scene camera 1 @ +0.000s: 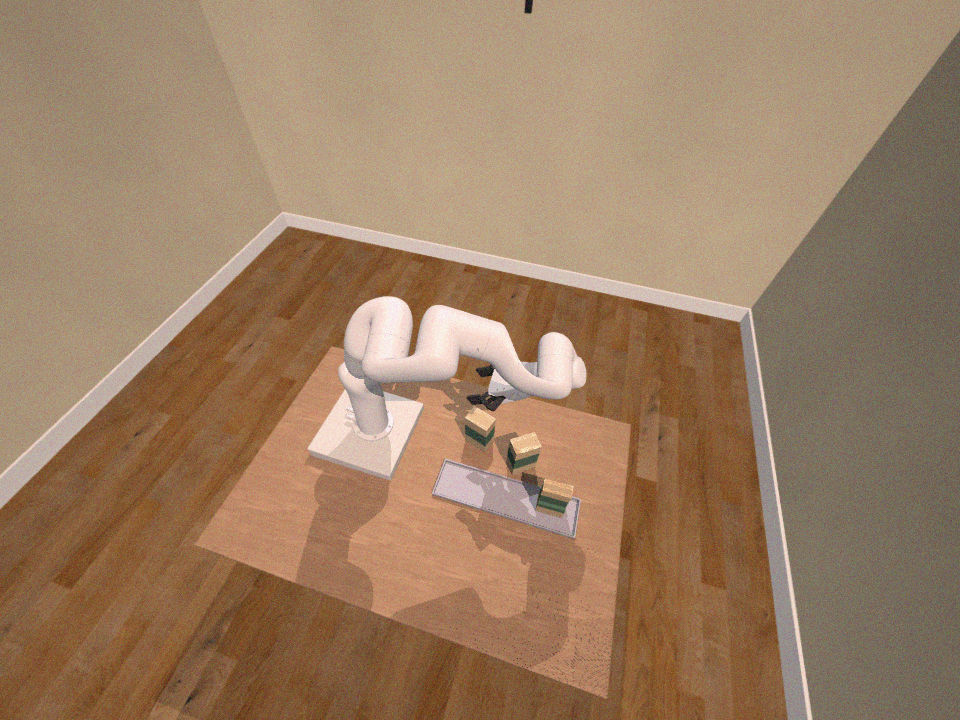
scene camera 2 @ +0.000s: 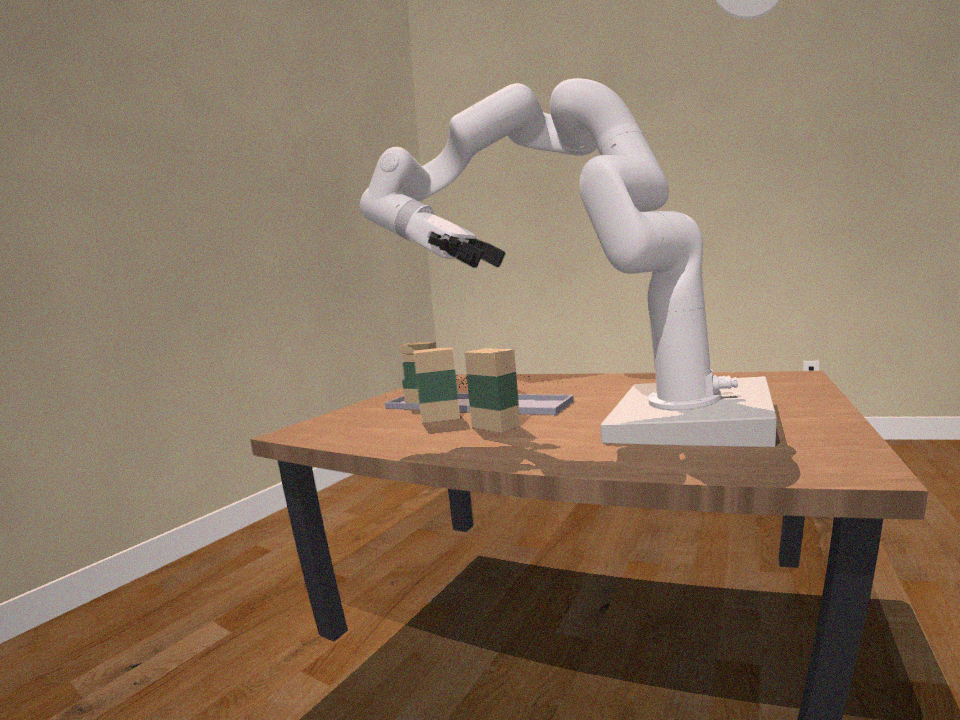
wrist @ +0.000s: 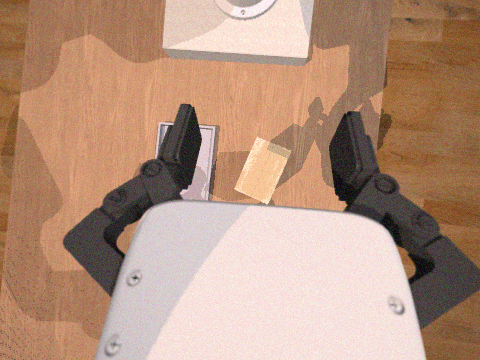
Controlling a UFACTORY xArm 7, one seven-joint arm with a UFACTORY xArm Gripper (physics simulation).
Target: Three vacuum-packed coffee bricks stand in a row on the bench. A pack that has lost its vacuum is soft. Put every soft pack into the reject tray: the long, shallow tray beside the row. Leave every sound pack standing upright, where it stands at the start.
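Pixels of known places: gripper, fingertip midpoint: (scene camera 1: 474,386) (scene camera 2: 491,259) (wrist: 265,125); arm's base at its link origin: (scene camera 1: 373,423) (scene camera 2: 684,399).
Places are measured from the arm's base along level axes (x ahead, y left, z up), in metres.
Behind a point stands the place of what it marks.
Observation:
The pack nearest the robot base (scene camera 1: 480,428) (scene camera 2: 493,389) (wrist: 262,171) stands upright on the bench, tan with a green band. The middle pack (scene camera 1: 524,452) @[x 0.480, y -0.016, z 0.098 m] (scene camera 2: 437,385) @[x 0.463, y 0.032, z 0.033 m] stands upright beside it. The third pack (scene camera 1: 555,496) @[x 0.583, y -0.112, z 0.090 m] (scene camera 2: 408,379) @[x 0.607, y -0.073, z 0.025 m] stands in the far end of the long, shallow grey tray (scene camera 1: 465,482) @[x 0.330, y -0.092, z -0.037 m] (scene camera 2: 546,404) @[x 0.294, y -0.110, z -0.037 m] (wrist: 213,160) @[x 0.314, y -0.041, z -0.032 m]; its side looks uneven in scene camera 2, where the middle pack partly hides it. My gripper (scene camera 1: 474,385) @[x 0.313, y 0.053, z 0.259 m] (scene camera 2: 487,259) @[x 0.313, y 0.053, z 0.259 m] (wrist: 265,125) @[x 0.313, y 0.053, z 0.259 m] is open and empty, high above the packs and tilted toward the base. The wrist view does not show the other two packs.
The robot's white base plate (scene camera 1: 333,441) @[x -0.088, y -0.094, z 0.007 m] (scene camera 2: 690,432) @[x -0.017, y 0.123, z -0.020 m] (wrist: 235,42) @[x 0.101, y -0.011, z -0.005 m] sits on the wooden table (scene camera 1: 271,534) @[x -0.141, y -0.377, z -0.040 m] (scene camera 2: 573,457) @[x 0.146, y 0.190, z -0.040 m] (wrist: 100,110) @[x 0.227, y -0.287, z -0.040 m], on the far side of the packs from the tray's loaded end. The arm arches high over the table and casts shadows across it.

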